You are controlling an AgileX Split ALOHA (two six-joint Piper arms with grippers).
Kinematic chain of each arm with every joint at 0, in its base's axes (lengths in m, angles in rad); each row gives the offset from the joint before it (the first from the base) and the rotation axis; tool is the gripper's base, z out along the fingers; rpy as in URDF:
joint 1: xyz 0 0 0.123 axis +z
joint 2: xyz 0 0 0 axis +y
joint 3: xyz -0.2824 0 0.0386 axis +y
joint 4: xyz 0.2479 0 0.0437 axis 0.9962 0 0.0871
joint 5: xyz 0 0 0 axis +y
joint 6: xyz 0.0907 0 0.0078 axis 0.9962 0 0.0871
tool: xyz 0 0 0 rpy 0 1.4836 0
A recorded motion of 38 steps. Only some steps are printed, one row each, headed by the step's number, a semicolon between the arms.
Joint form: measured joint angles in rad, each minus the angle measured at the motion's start. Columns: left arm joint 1, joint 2, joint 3, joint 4, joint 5, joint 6; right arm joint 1, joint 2, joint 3, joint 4, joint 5, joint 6.
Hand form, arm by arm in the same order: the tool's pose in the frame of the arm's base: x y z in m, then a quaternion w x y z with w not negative. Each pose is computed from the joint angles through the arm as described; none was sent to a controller.
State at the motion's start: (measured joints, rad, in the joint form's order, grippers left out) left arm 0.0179 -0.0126 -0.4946 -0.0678 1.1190 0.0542; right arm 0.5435 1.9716 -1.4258 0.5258 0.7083 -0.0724
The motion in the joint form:
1: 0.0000 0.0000 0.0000 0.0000 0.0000 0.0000; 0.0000 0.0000 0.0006 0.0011 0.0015 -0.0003
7: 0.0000 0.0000 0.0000 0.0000 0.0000 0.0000; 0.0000 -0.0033 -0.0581 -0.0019 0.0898 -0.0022
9: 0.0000 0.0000 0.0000 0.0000 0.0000 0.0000; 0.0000 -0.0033 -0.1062 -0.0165 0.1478 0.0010
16: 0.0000 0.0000 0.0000 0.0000 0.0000 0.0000; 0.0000 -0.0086 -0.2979 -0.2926 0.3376 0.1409
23: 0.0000 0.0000 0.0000 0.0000 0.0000 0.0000; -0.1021 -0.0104 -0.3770 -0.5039 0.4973 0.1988
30: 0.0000 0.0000 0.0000 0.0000 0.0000 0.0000; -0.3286 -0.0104 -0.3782 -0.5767 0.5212 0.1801
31: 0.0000 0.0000 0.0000 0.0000 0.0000 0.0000; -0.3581 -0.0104 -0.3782 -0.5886 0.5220 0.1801
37: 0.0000 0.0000 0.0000 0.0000 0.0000 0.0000; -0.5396 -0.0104 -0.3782 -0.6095 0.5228 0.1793
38: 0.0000 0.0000 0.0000 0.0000 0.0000 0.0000; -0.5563 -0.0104 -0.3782 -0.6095 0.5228 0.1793
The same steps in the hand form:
1: -0.0087 -0.0057 0.2711 0.50017 0.01813 0.86559 -0.01579; 0.3434 0.2424 0.1999 0.13937 -0.13474 0.94995 0.24497
7: -0.0087 -0.0057 0.2711 0.50017 0.01813 0.86559 -0.01579; 0.3437 0.2458 0.2150 0.12519 -0.15240 0.94745 0.25188
9: -0.0087 -0.0057 0.2711 0.50017 0.01813 0.86559 -0.01579; 0.3451 0.2477 0.2264 0.12027 -0.16622 0.94567 0.25223
16: -0.0087 -0.0057 0.2711 0.50017 0.01813 0.86559 -0.01579; 0.3570 0.2370 0.2702 0.14245 -0.19208 0.95770 0.16009
23: -0.0087 -0.0057 0.2711 0.50017 0.01813 0.86559 -0.01579; 0.3800 0.1816 0.2864 0.13760 -0.15281 0.97728 0.05129
30: -0.0087 -0.0057 0.2711 0.50017 0.01813 0.86559 -0.01579; 0.4104 0.0851 0.2862 0.13743 -0.05825 0.98879 -0.00288
31: -0.0087 -0.0057 0.2711 0.50017 0.01813 0.86559 -0.01579; 0.4129 0.0720 0.2862 0.13781 -0.04486 0.98938 -0.01073
37: -0.0087 -0.0057 0.2711 0.50017 0.01813 0.86559 -0.01579; 0.4190 -0.0055 0.2863 0.13638 0.04247 0.98918 -0.03346
38: -0.0087 -0.0057 0.2711 0.50017 0.01813 0.86559 -0.01579; 0.4189 -0.0125 0.2863 0.13610 0.05072 0.98879 -0.03460

